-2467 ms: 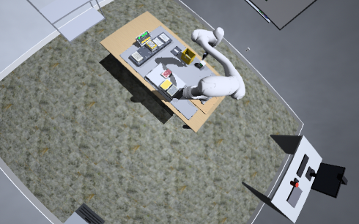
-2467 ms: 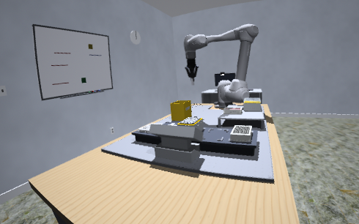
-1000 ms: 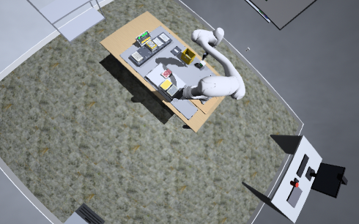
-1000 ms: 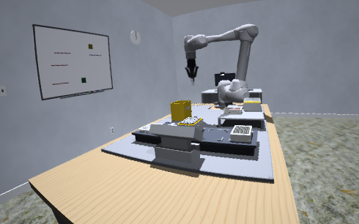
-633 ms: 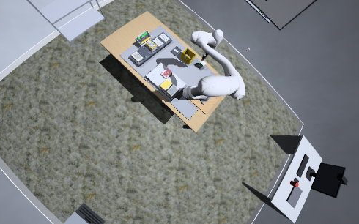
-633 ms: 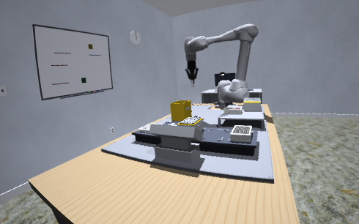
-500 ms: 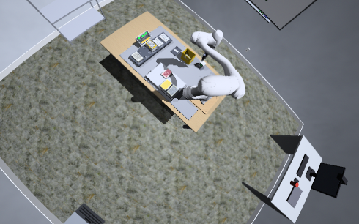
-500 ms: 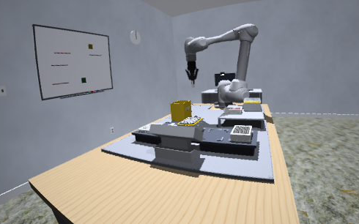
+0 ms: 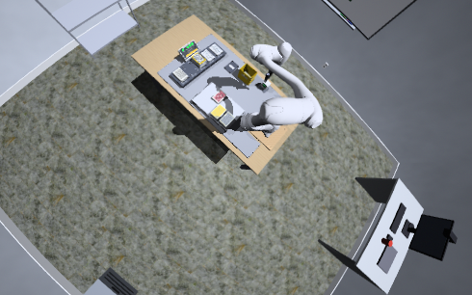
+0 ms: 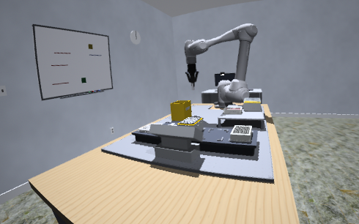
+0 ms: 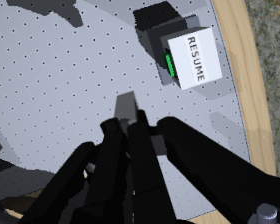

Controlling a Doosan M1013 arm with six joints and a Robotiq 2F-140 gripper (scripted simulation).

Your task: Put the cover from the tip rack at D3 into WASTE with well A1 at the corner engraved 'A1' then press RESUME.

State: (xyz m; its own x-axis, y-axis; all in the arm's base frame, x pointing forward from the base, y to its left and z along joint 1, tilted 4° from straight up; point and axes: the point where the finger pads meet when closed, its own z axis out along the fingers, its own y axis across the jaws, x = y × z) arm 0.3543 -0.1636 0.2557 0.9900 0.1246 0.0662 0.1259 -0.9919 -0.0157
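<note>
Right now the resume key is 1 cm ahead of my hand, 6 cm to the right of it and 16 cm below it. Also, from my hand: yellow waste bin: 21 cm ahead, 1 cm to the left, 20 cm below; raised shelf: 8 cm ahead, 48 cm to the left, 18 cm below; red-topped labware item: 15 cm ahead, 42 cm to the left, 17 cm below.
</note>
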